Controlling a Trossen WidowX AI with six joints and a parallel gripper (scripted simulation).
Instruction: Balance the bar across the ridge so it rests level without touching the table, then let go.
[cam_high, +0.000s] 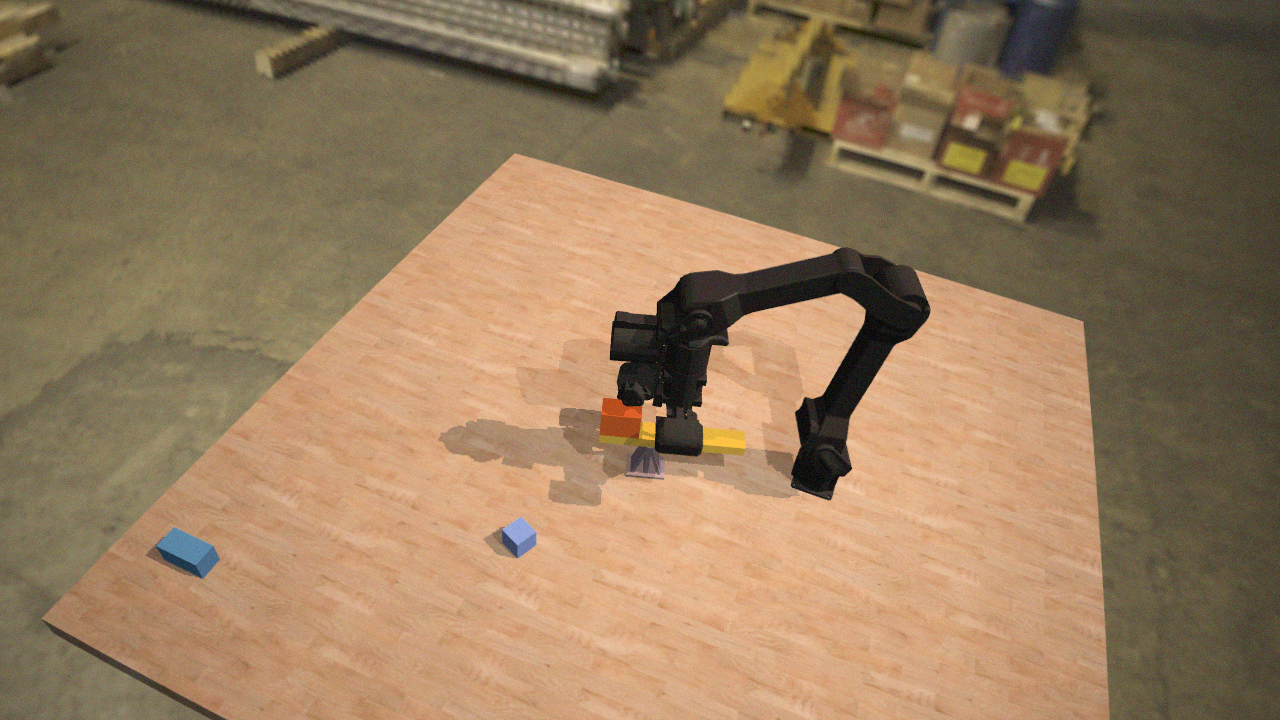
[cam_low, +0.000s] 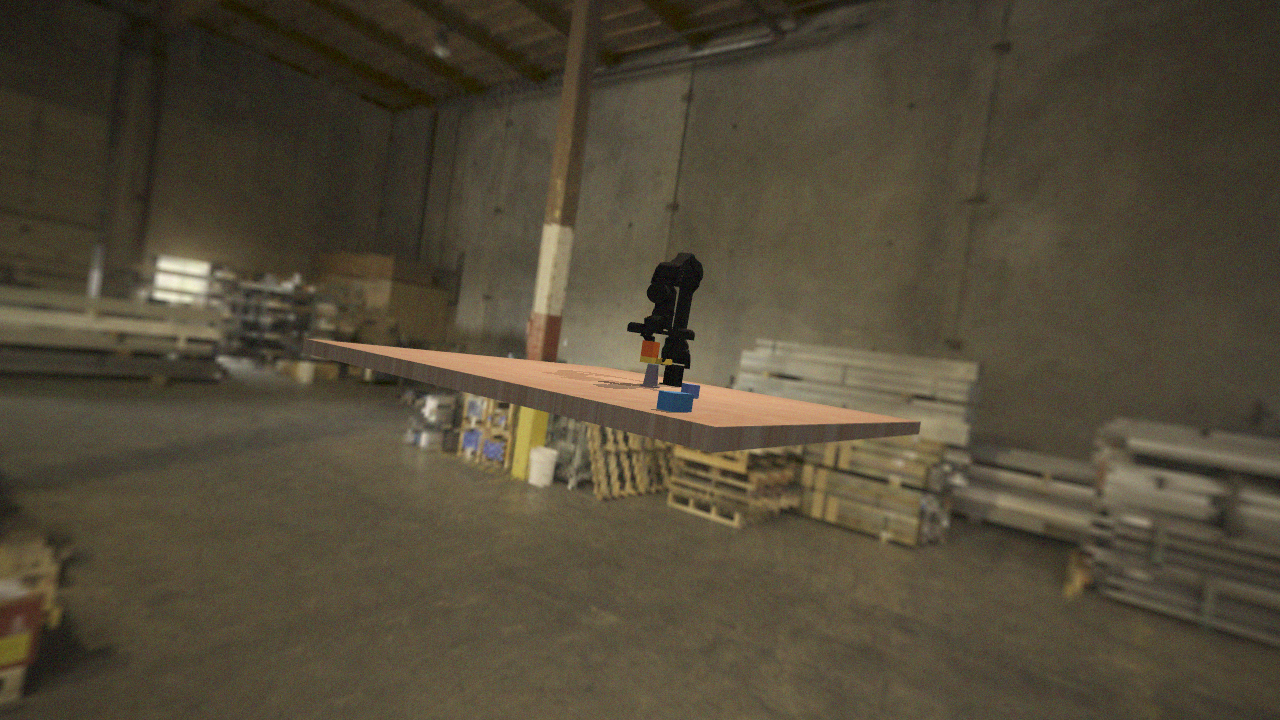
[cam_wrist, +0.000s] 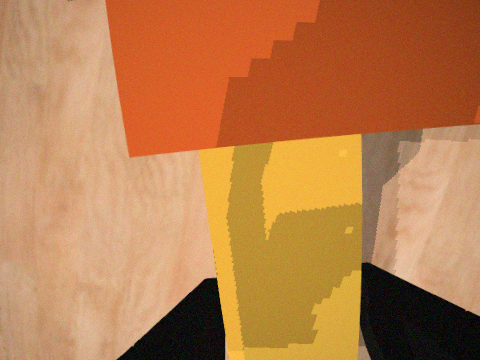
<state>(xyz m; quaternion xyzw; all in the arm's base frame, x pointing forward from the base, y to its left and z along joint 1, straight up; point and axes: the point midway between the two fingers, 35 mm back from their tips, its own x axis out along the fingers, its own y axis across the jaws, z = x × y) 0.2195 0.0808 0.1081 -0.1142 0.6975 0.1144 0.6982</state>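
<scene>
Right now my gripper tip is 4 cm above the grey ridge, 3 cm short of it and 1 cm to the right of it. Round my gripper tip: small light-blue cube 21 cm to the left, 14 cm ahead, 6 cm below.
</scene>
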